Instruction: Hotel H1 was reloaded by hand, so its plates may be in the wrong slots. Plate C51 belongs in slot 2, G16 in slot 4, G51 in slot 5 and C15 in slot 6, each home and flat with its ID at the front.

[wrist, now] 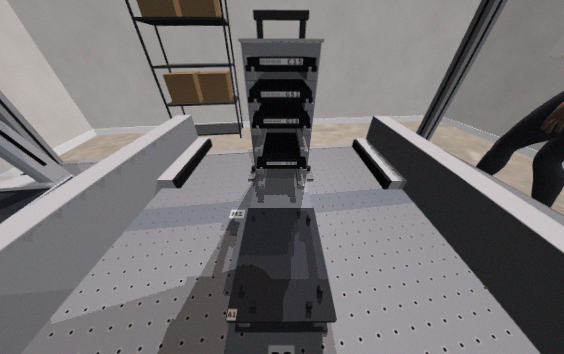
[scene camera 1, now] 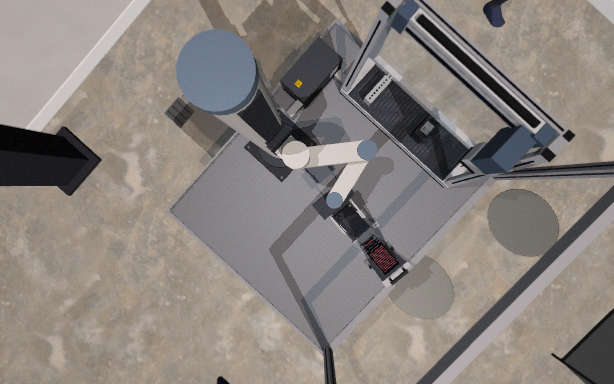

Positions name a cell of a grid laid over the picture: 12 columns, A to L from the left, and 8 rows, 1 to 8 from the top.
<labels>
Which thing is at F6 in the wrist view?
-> A nest A1.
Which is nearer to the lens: the plate C15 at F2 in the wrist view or the plate C51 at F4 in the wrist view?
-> The plate C15.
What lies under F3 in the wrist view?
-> A plate G51.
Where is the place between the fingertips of my gripper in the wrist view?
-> G3
</labels>
